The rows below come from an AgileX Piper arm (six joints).
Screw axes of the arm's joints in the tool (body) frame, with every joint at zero. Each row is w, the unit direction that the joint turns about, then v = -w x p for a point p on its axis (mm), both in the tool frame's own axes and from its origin. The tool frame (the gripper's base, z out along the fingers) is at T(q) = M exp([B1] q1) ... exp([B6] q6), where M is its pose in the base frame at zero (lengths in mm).
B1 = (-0.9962, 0, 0.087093, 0.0, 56.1, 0.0)
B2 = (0, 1, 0, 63.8, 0.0, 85.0)
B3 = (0, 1, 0, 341.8, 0.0, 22.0)
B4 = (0, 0, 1, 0.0, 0.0, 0.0)
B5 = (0, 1, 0, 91.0, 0.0, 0.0)
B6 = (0, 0, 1, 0.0, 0.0, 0.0)
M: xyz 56.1 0.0 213.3 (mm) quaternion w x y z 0.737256 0 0.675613 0
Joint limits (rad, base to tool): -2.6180..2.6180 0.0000..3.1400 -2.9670..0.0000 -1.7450..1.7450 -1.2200..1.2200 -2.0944..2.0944
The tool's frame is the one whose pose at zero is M.
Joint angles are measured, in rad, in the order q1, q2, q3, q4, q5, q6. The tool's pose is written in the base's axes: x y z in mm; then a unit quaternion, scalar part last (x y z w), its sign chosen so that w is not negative. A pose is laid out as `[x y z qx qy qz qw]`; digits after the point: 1 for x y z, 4 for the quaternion.
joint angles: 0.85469 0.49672 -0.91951 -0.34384 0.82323 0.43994
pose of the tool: [58.2 32.6 408.5 -0.1839 0.7756 0.2140 0.5647]
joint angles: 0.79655 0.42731 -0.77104 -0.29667 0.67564 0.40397
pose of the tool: [57.2 34.7 380.2 -0.1854 0.7579 0.2252 0.5836]
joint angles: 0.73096 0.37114 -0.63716 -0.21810 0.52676 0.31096
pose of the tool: [57.0 37.8 354.1 -0.1947 0.7368 0.2294 0.6055]
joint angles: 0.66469 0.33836 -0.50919 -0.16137 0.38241 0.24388
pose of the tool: [61.1 41.0 327.6 -0.1914 0.7232 0.2247 0.6243]
